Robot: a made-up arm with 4 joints. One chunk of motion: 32 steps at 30 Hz.
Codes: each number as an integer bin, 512 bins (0 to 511) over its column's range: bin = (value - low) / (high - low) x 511, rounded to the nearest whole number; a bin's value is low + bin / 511 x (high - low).
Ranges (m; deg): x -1.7..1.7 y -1.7..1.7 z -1.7..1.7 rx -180..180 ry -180..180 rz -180..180
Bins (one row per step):
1: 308 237 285 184 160 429
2: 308 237 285 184 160 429
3: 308 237 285 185 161 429
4: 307 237 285 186 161 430
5: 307 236 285 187 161 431
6: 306 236 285 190 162 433
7: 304 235 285 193 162 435
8: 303 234 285 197 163 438
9: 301 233 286 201 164 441
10: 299 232 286 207 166 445
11: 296 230 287 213 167 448
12: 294 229 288 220 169 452
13: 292 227 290 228 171 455
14: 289 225 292 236 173 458
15: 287 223 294 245 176 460
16: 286 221 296 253 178 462
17: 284 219 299 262 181 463
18: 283 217 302 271 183 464
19: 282 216 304 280 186 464
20: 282 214 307 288 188 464
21: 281 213 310 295 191 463
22: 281 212 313 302 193 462
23: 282 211 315 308 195 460
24: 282 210 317 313 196 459
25: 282 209 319 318 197 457
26: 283 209 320 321 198 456
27: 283 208 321 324 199 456
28: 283 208 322 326 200 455
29: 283 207 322 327 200 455
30: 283 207 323 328 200 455
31: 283 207 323 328 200 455
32: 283 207 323 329 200 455
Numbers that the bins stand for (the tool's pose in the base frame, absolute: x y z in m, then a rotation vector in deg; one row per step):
1: 0.3493 -0.1231 0.1963 -50.37 -67.28 122.23
2: 0.3493 -0.1231 0.1963 -50.37 -67.28 122.23
3: 0.3493 -0.1231 0.1963 -49.67 -66.58 122.23
4: 0.3427 -0.1231 0.1963 -48.96 -66.58 122.94
5: 0.3427 -0.1297 0.1963 -48.26 -66.58 123.64
6: 0.3360 -0.1297 0.1963 -46.14 -65.87 125.05
7: 0.3227 -0.1364 0.1963 -44.03 -65.87 126.46
8: 0.3160 -0.1431 0.1963 -41.21 -65.17 128.57
9: 0.3027 -0.1497 0.2029 -38.40 -64.46 130.68
10: 0.2894 -0.1564 0.2029 -34.17 -63.05 133.50
11: 0.2695 -0.1697 0.2096 -29.94 -62.35 135.62
12: 0.2562 -0.1763 0.2162 -25.01 -60.94 138.43
13: 0.2429 -0.1896 0.2295 -19.37 -59.53 140.55
14: 0.2229 -0.2029 0.2429 -13.74 -58.12 142.66
15: 0.2096 -0.2162 0.2562 -7.40 -56.01 144.07
16: 0.2029 -0.2295 0.2695 -1.76 -54.60 145.48
17: 0.1896 -0.2429 0.2894 4.58 -52.49 146.18
18: 0.1830 -0.2562 0.3094 10.92 -51.08 146.89
19: 0.1763 -0.2628 0.3227 17.26 -48.96 146.89
20: 0.1763 -0.2761 0.3427 22.90 -47.55 146.89
21: 0.1697 -0.2828 0.3626 27.83 -45.44 146.18
22: 0.1697 -0.2894 0.3826 32.76 -44.03 145.48
23: 0.1763 -0.2961 0.3959 36.99 -42.62 144.07
24: 0.1763 -0.3027 0.4092 40.51 -41.92 143.37
25: 0.1763 -0.3094 0.4225 44.03 -41.21 141.96
26: 0.1830 -0.3094 0.4292 46.14 -40.51 141.25
27: 0.1830 -0.3160 0.4358 48.26 -39.80 141.25
28: 0.1830 -0.3160 0.4425 49.67 -39.10 140.55
29: 0.1830 -0.3227 0.4425 50.37 -39.10 140.55
30: 0.1830 -0.3227 0.4491 51.08 -39.10 140.55
31: 0.1830 -0.3227 0.4491 51.08 -39.10 140.55
32: 0.1830 -0.3227 0.4491 51.78 -39.10 140.55

